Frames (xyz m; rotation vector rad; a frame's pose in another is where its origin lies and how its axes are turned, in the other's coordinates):
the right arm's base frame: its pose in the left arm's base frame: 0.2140 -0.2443 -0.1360 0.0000 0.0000 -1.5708
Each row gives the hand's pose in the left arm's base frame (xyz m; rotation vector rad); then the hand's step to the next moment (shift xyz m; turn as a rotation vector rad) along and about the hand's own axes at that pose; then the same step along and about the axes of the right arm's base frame.
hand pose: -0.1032 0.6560 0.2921 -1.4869 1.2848 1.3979
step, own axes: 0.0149 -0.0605 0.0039 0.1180 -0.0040 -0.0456
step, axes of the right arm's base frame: -0.0160 0.0558 -0.0229 0.0644 0.0064 -0.1088
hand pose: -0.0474 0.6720 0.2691 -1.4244 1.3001 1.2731
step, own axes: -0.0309 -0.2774 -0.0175 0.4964 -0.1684 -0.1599
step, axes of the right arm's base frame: -0.0284 0.2778 0.0156 0.2177 0.1718 -0.4727
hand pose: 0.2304 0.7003 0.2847 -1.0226 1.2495 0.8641
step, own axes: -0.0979 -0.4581 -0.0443 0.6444 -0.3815 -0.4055
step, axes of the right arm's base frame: 0.1898 0.4007 0.1577 0.5230 0.3105 -0.5961
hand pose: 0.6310 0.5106 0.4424 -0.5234 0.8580 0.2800
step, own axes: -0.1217 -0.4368 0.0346 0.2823 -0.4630 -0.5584
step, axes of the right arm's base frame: 0.3511 0.1366 0.2547 0.6842 0.0202 -0.3706
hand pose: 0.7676 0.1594 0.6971 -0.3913 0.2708 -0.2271
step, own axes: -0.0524 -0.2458 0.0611 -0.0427 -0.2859 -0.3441
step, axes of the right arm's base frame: 0.1862 -0.0713 0.1648 0.3640 -0.1911 -0.1815
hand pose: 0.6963 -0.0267 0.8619 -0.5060 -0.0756 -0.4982
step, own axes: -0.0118 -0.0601 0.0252 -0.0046 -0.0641 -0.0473
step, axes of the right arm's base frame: 0.0283 -0.0376 0.0466 0.0694 -0.0369 -0.0137
